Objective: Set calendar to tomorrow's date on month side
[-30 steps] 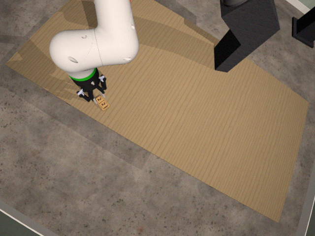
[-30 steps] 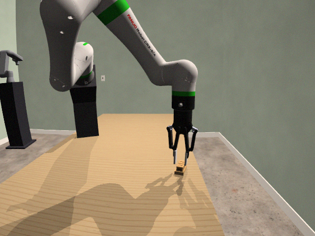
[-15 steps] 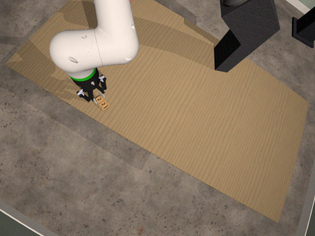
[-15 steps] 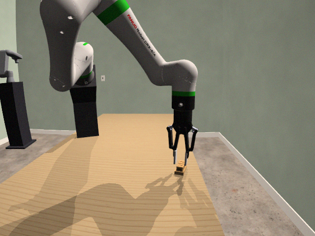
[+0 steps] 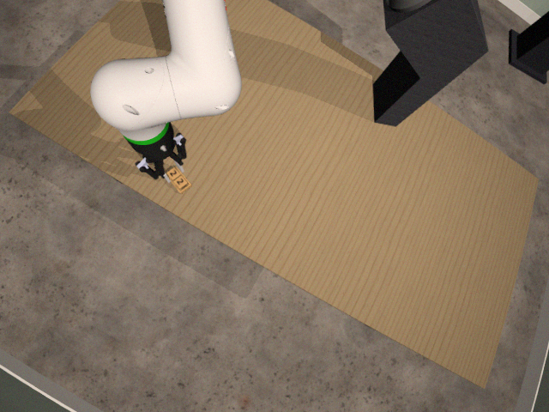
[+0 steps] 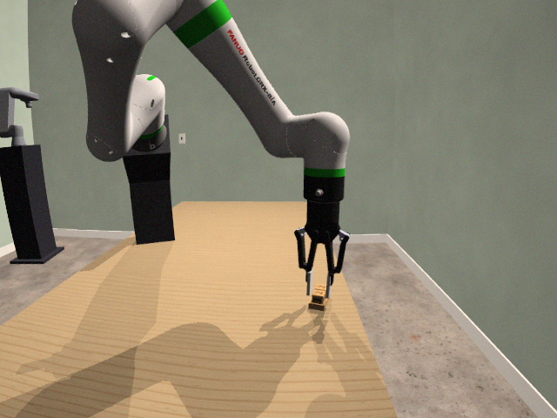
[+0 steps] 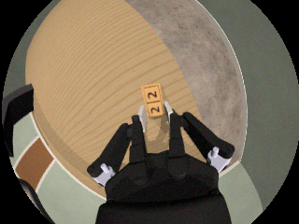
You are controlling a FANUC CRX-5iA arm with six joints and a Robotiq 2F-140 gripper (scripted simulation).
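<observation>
The wooden tray is 60 mm below my hand, 10 mm to the left of it and 10 mm ahead of it.
</observation>
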